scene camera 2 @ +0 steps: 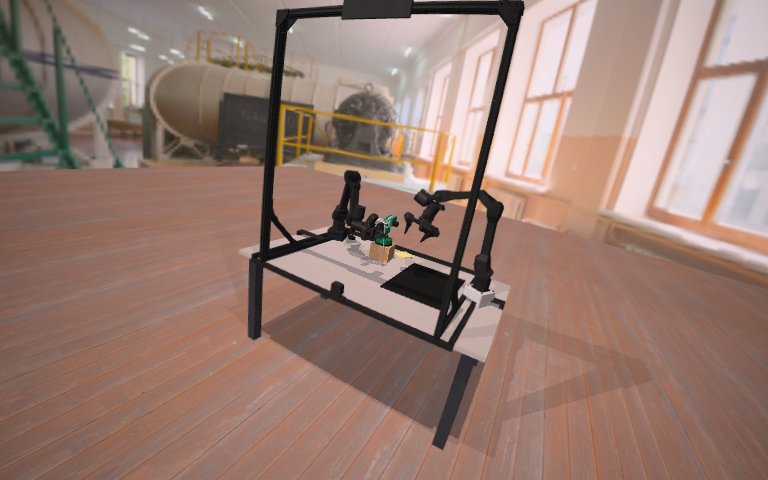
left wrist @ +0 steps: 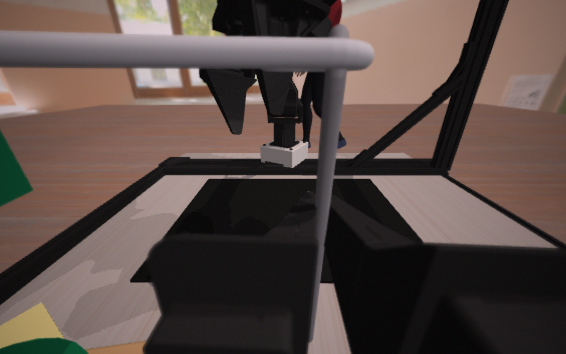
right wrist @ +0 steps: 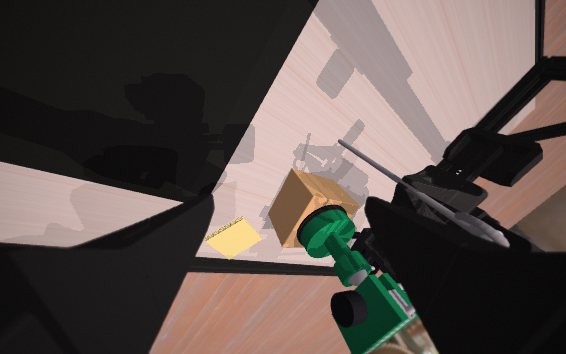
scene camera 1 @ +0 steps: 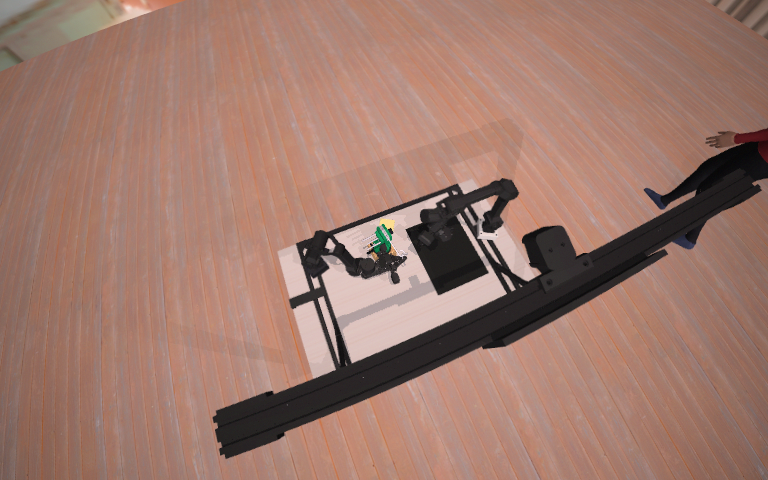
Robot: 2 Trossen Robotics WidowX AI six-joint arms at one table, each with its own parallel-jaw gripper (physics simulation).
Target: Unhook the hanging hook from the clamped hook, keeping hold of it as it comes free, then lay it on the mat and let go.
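Places are measured from the left arm's base along level axes (x ahead, y left, z up), in centimetres.
Where they show: left gripper, fingertip midpoint: (scene camera 2: 387, 236) (left wrist: 315, 199) (right wrist: 404, 182) (scene camera 1: 406, 257); right gripper, fingertip midpoint: (scene camera 2: 412, 238) (left wrist: 252, 126) (right wrist: 290, 202); left arm's base at its link origin: (scene camera 2: 338, 228) (scene camera 1: 313, 263); right arm's base at its link origin: (scene camera 2: 480, 288) (left wrist: 284, 143) (scene camera 1: 488, 227).
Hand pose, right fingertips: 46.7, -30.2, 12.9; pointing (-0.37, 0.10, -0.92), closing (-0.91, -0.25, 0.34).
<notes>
Each offset is from my right fingertips to the centre of the thing, as dx, dy, dz. "*": to the spot under its first point. Level surfaces: height alone.
The grey hanging hook {-12.6, -1.1, -3.3} (left wrist: 331, 135) (right wrist: 372, 162) hangs by its top from the clamped hook {* -15.5, +3.9, +4.6} (left wrist: 175, 51), a thick grey rod running level across the left wrist view. My left gripper (left wrist: 315, 199) (scene camera 1: 403, 260) (scene camera 2: 378, 227) (right wrist: 404, 182) is shut on the hanging hook's upright shaft, below the clamped hook. My right gripper (right wrist: 290, 202) (scene camera 1: 436, 236) (scene camera 2: 414, 235) is open and empty, high above the table near the mat. The black mat {dz -18.4} (scene camera 1: 458, 266) (scene camera 2: 416, 283) (left wrist: 240, 210) (right wrist: 125, 40) lies flat on the table. The hooks' contact is partly hidden.
A green clamp {-16.6, +13.9, -2.5} (scene camera 1: 383, 240) (right wrist: 372, 315) (scene camera 2: 389, 221) stands on a wooden block {-15.3, +13.6, -14.6} (scene camera 2: 378, 252) (right wrist: 290, 210) close to my left gripper. A yellow notepad {-3.3, +24.1, -18.3} (right wrist: 234, 237) (scene camera 2: 404, 255) lies beside the block. A black frame post (scene camera 2: 484, 141) rises at the table's edge.
</notes>
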